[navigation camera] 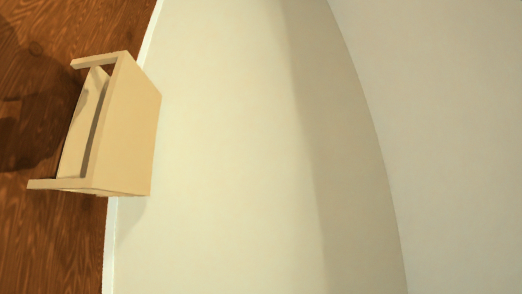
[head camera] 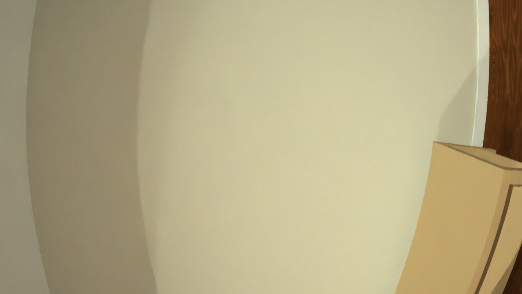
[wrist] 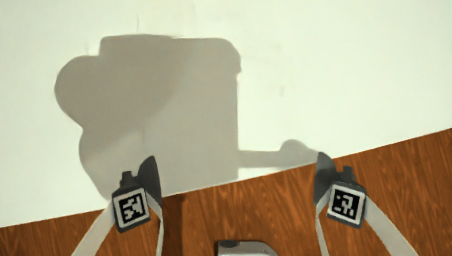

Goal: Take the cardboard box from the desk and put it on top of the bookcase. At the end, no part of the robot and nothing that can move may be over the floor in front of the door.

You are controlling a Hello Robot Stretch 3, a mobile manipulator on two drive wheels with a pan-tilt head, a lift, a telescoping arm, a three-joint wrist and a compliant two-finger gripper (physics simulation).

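Frame: origin at the robot's base, x ahead, y left, z up, level; centimetres.
Seen in the pictures: gripper, fingertip midpoint: (wrist: 236, 172).
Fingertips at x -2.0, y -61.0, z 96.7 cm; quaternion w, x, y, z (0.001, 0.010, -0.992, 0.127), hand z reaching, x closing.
Observation:
A point is followed by its place in that frame.
The desk (wrist: 325, 75) {x -10.5, y -69.6, z 95.1 cm} shows in the wrist view as a white top seen from above, its front edge running across the lower part. My gripper (wrist: 236, 172) {x -2.0, y -61.0, z 96.7 cm} is open, its two fingertips wide apart over this edge with no object between them. A large grey shadow lies on the desk top. The cardboard box does not show in any view. A tan piece of furniture, which looks like the bookcase (head camera: 450, 210) {x 99.4, y 65.3, z 45.1 cm} (navigation camera: 127, 125) {x 85.3, y 80.8, z 45.1 cm}, stands against the wall, at the lower right in the head view and at the left in the navigation view.
Brown wooden floor (head camera: 505, 75) {x 133.9, y 8.2, z 0.0 cm} (navigation camera: 50, 240) {x 102.5, y 11.5, z 0.1 cm} (wrist: 410, 200) {x -98.4, y -34.4, z 0.1 cm} shows beside the wall and below the desk edge. A pale wall (head camera: 275, 150) {x 137.5, y 61.2, z 116.1 cm} (navigation camera: 225, 150) {x 131.4, y 85.7, z 103.3 cm} with a white skirting board fills much of the head and navigation views. A grey rounded part (wrist: 250, 249) {x -10.1, y -17.1, z 11.6 cm} shows at the wrist view's bottom edge. The door does not show.

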